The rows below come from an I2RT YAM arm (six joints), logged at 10 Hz.
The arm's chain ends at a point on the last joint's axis. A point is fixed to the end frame.
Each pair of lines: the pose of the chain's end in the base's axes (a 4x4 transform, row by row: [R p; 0 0 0 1], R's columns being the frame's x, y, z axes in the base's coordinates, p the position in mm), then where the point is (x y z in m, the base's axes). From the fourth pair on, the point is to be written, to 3 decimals.
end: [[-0.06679 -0.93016 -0.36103 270.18], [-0.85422 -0.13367 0.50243 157.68], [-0.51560 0.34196 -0.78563 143.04], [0 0 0 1]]
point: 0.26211 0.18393 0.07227
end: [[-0.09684 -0.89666 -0.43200 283.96], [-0.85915 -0.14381 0.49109 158.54], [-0.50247 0.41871 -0.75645 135.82], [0 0 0 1]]
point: 0.26968 0.18411 0.06579
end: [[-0.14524 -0.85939 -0.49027 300.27], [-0.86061 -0.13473 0.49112 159.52], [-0.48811 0.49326 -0.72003 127.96], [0 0 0 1]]
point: 0.28036 0.18489 0.05924
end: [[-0.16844 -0.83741 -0.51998 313.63], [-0.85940 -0.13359 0.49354 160.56], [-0.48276 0.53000 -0.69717 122.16], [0 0 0 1]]
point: 0.291 0.186 0.054
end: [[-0.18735 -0.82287 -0.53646 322.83], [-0.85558 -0.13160 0.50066 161.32], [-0.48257 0.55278 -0.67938 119.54], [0 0 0 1]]
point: 0.298 0.187 0.053
